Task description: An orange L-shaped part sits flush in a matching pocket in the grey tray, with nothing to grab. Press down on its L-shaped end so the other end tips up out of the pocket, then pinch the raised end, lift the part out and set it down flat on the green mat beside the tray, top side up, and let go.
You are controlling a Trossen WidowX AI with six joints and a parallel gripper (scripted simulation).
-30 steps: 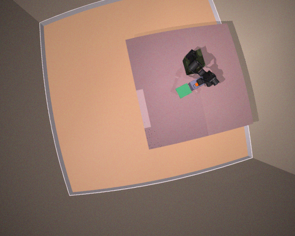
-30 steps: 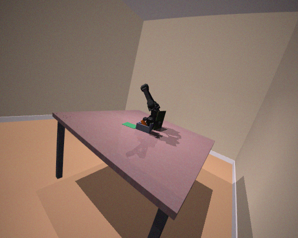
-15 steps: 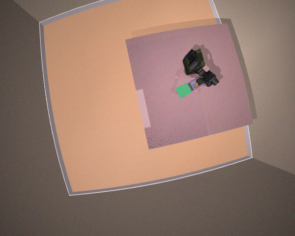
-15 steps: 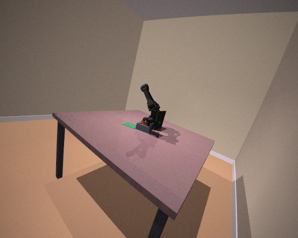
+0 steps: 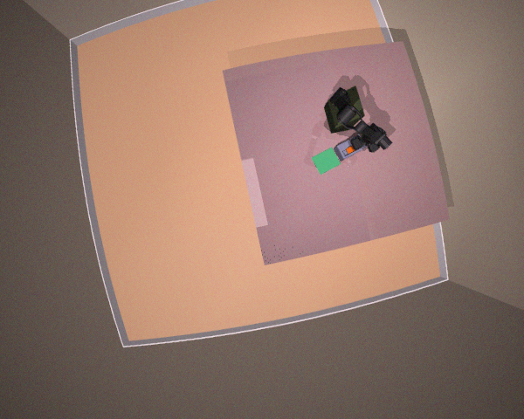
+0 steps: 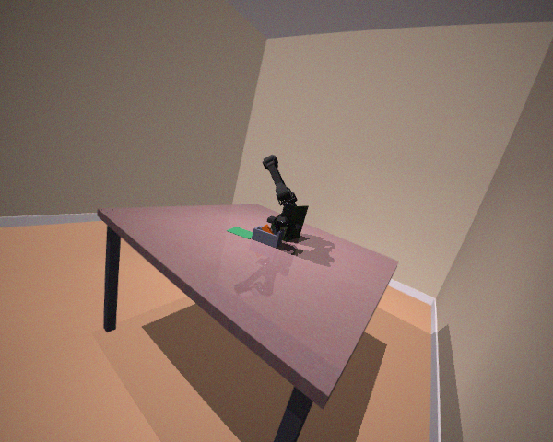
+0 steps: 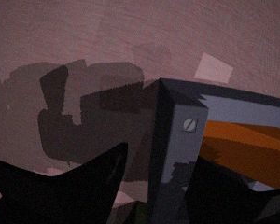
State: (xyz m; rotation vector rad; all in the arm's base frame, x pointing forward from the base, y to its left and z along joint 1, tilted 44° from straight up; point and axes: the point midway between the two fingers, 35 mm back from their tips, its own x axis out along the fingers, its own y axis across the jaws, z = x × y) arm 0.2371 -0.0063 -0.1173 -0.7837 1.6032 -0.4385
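Right now my gripper tip is 10 mm short of the orange L-shaped part, 50 mm to the left of it and 10 mm above it. The rest, counted from my gripper tip: green mat 50 mm ahead, 220 mm to the right, 60 mm below.
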